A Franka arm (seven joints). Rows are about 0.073 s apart.
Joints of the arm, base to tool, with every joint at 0 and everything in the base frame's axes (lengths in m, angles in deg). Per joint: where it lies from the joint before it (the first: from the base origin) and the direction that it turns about. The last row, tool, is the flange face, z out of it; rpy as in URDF.
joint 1: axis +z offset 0 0 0.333
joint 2: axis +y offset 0 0 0
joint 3: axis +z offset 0 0 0.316
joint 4: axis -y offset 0.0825 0 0
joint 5: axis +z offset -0.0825 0 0.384
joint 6: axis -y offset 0 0 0
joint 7: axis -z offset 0.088 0 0
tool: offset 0 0 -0.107 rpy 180 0 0
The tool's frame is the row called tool.
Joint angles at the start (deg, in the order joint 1, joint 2, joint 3, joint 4, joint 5, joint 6, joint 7):
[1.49, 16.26, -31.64, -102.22, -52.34, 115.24, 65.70]
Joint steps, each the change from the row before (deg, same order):
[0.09, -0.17, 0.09, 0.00, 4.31, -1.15, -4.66]
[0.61, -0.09, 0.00, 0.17, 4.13, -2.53, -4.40]
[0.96, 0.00, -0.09, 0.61, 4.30, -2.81, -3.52]
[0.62, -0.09, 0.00, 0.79, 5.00, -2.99, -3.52]
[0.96, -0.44, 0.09, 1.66, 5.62, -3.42, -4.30]
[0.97, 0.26, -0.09, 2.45, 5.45, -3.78, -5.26]
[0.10, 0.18, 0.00, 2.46, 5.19, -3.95, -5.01]
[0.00, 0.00, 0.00, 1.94, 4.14, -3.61, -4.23]
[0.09, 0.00, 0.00, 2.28, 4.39, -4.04, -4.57]
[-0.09, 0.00, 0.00, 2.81, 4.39, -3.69, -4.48]
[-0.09, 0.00, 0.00, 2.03, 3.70, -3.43, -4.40]
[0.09, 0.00, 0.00, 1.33, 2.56, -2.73, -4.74]
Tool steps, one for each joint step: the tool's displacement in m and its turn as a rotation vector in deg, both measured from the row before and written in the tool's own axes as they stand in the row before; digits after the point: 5 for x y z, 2 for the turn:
[-0.00487, -0.00001, -0.00065, 0.96, -3.93, -2.85]
[-0.00718, -0.00099, -0.00294, 0.27, -4.12, -3.01]
[-0.00714, -0.00274, -0.00689, 0.71, -4.02, -2.24]
[-0.00693, -0.00141, -0.00620, 1.36, -4.72, -1.98]
[-0.00671, -0.00120, -0.01664, 2.76, -4.55, -2.69]
[-0.00667, -0.00416, -0.01679, 2.67, -4.24, -4.02]
[-0.00465, 0.00048, -0.01265, 2.86, -4.40, -3.68]
[-0.00579, 0.00093, -0.01010, 2.50, -3.70, -3.48]
[-0.00829, -0.00071, -0.01273, 3.00, -3.65, -4.25]
[-0.00823, -0.00062, -0.01685, 3.67, -2.65, -4.40]
[-0.00878, -0.00228, -0.01094, 3.02, -2.58, -4.73]
[-0.00785, -0.00398, -0.00653, 2.04, -1.98, -5.32]

